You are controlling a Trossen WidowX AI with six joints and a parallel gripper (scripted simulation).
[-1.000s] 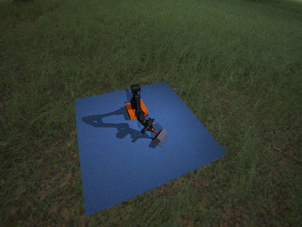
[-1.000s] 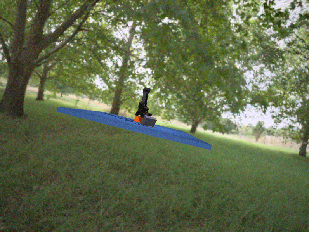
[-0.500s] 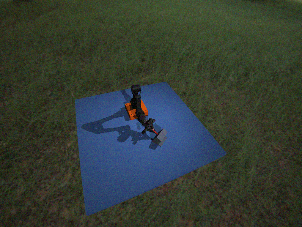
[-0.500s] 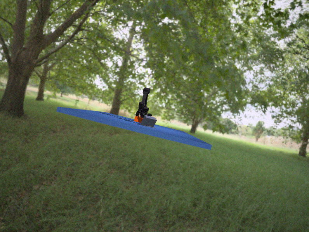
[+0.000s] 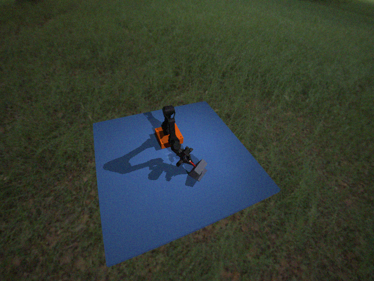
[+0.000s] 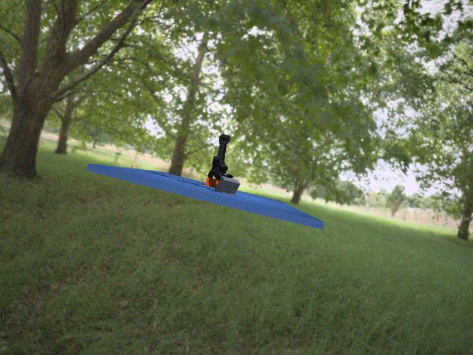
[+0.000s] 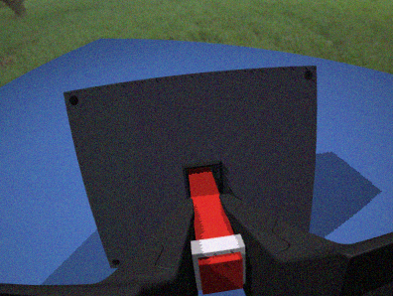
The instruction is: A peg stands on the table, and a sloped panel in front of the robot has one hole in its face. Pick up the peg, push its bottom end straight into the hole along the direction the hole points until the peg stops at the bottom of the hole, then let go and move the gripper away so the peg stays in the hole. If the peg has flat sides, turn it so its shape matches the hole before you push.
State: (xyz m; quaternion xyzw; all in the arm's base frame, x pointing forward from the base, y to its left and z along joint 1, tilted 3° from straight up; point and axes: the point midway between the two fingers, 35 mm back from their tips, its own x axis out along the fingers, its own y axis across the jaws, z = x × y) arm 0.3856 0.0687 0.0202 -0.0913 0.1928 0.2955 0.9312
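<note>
Right now my gripper tip is 4 cm short of the grey sloped panel, 3 cm to the right of it and 2 cm above it. Round my gripper tip: square peg (1 cm to the right, 1 cm behind, 1 cm above).
</note>
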